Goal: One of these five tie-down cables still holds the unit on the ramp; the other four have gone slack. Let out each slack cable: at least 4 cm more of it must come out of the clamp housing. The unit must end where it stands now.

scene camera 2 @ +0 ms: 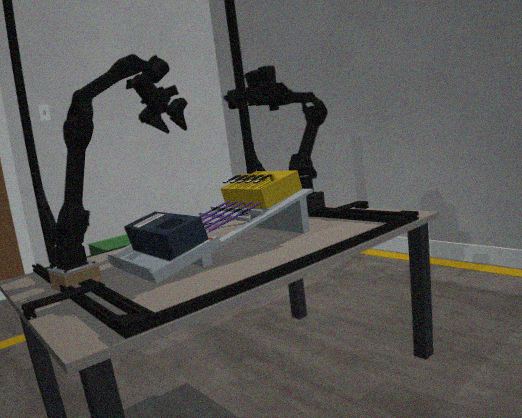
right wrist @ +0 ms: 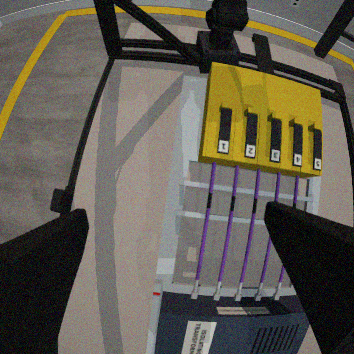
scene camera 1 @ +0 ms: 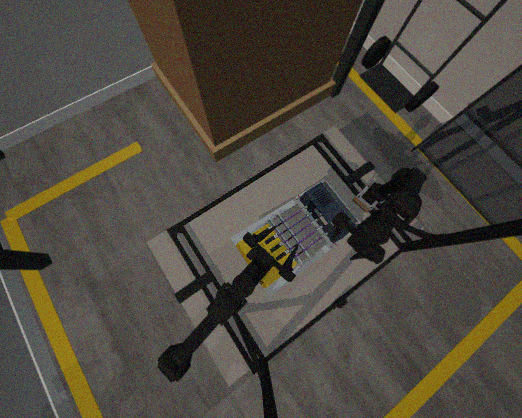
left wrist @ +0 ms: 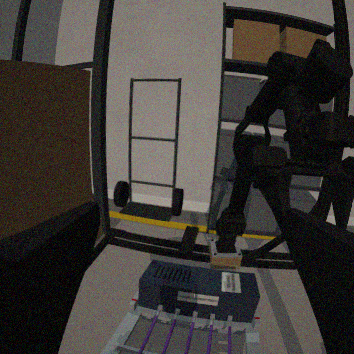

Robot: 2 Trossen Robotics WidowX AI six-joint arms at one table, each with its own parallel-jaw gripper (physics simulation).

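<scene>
My left gripper is open and holds nothing, and I find it in scene camera 2 as well as in the left wrist view. My right gripper is open too, with nothing in its grasp; it appears in scene camera 1, in the right wrist view and also in the left wrist view. Then there are a dark blue unit and a grey ramp, which I can see too.
</scene>
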